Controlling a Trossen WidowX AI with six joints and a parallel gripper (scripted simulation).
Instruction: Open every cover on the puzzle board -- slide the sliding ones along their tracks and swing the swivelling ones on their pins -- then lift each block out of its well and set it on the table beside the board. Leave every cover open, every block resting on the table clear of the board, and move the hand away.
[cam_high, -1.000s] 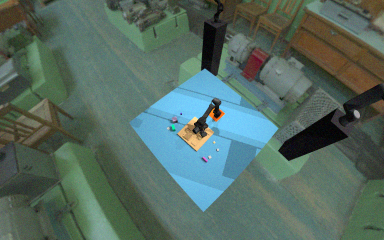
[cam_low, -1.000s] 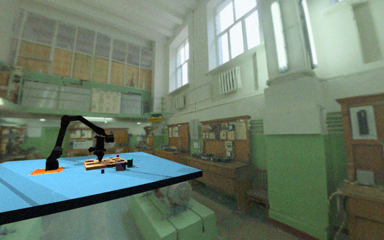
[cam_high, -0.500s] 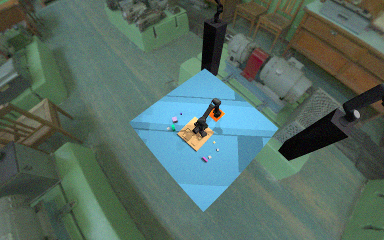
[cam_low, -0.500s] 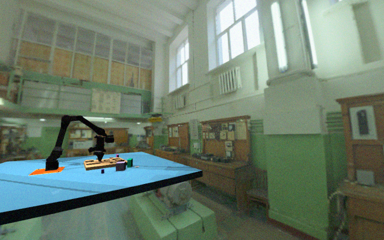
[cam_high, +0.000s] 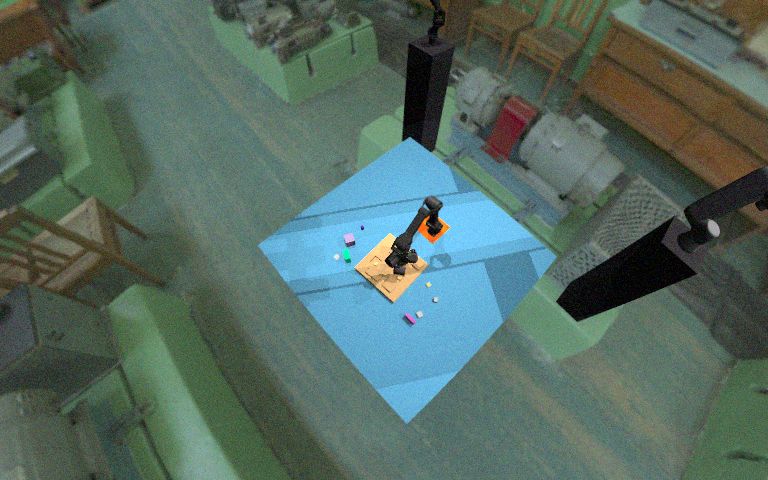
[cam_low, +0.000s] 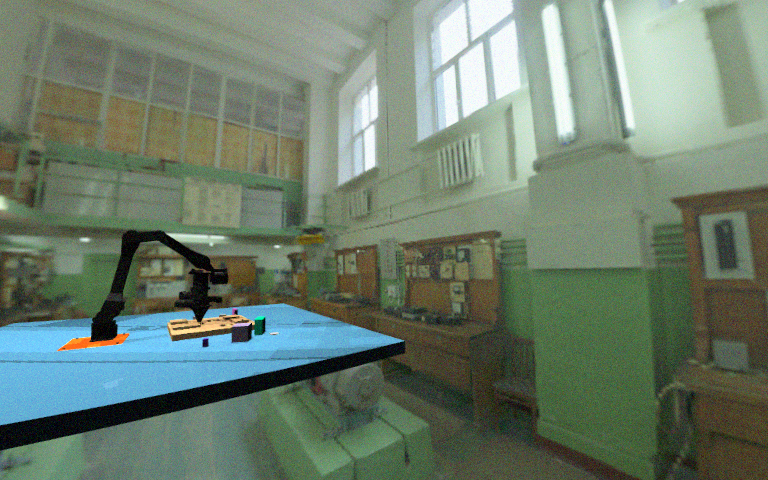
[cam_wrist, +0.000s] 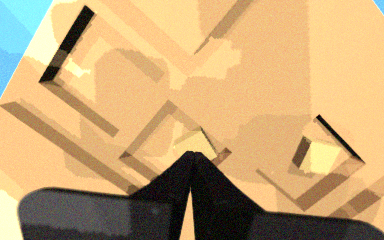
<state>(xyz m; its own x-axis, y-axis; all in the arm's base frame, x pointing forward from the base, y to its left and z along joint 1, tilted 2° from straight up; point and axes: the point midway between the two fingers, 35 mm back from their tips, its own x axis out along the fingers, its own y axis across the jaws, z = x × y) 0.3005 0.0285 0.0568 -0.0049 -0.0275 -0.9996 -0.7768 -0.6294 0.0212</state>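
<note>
The tan puzzle board is 40 mm ahead of my gripper tip, 10 mm to the right of it and 10 mm below it. From my gripper tip the other things lie so: magenta block: 170 mm ahead, 260 mm to the left, 10 mm below; small purple piece: 10 mm ahead, 320 mm to the right, 20 mm below; green block: 190 mm ahead, 230 mm to the right.
</note>
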